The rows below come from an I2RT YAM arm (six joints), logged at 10 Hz.
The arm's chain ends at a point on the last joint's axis. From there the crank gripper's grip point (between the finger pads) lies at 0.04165 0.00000 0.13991 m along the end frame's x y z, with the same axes.
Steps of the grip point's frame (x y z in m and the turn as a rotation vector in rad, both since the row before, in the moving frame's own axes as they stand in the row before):
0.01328 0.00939 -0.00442 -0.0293 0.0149 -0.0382
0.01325 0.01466 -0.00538 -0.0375 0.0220 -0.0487
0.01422 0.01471 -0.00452 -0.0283 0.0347 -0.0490
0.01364 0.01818 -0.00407 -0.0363 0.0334 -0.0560
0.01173 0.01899 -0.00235 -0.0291 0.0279 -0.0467
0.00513 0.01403 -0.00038 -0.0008 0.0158 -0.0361
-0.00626 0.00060 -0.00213 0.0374 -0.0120 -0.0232
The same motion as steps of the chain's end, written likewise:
0.01115 0.00693 -0.00375 -0.0293 0.0149 -0.0382
0.01011 0.01154 -0.00437 -0.0375 0.0220 -0.0487
0.00935 0.01293 -0.00296 -0.0283 0.0347 -0.0490
0.00892 0.01559 -0.00255 -0.0363 0.0334 -0.0560
0.00780 0.01697 -0.00110 -0.0291 0.0279 -0.0467
0.00295 0.01546 0.00029 -0.0008 0.0158 -0.0361
-0.00451 0.00679 -0.00250 0.0374 -0.0120 -0.0232

